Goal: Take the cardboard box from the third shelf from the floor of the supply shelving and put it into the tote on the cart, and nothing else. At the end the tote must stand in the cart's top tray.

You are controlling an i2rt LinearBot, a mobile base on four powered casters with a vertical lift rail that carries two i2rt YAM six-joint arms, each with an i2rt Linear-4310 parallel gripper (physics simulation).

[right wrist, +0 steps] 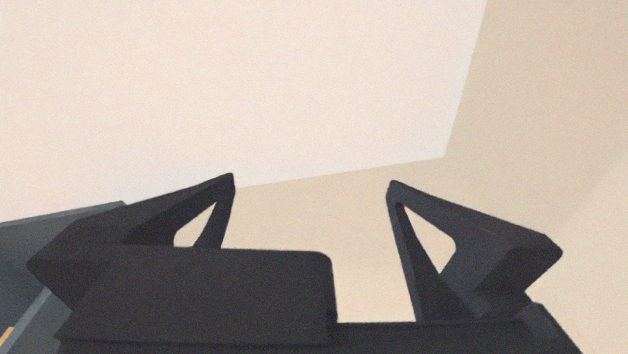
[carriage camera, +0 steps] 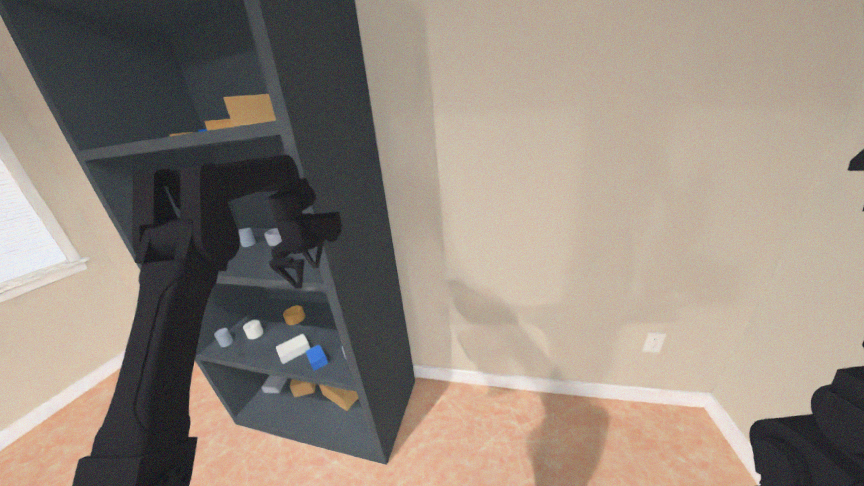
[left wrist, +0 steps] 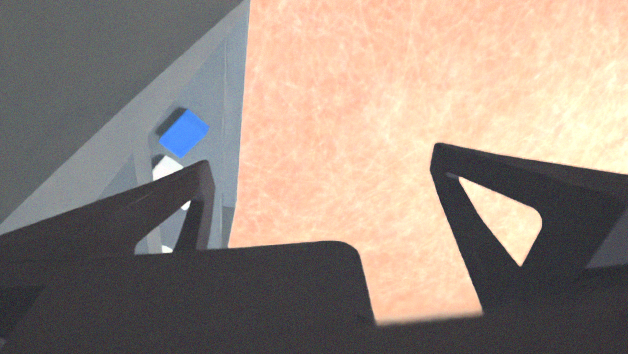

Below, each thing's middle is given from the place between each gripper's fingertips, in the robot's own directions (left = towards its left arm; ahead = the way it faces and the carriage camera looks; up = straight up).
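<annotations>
My left gripper is well short of the blue block (left wrist: 188, 130), a good way to the right of it and well above it. Counted from my right hand, the block is far ahead, far to the left and also far below.
</annotations>
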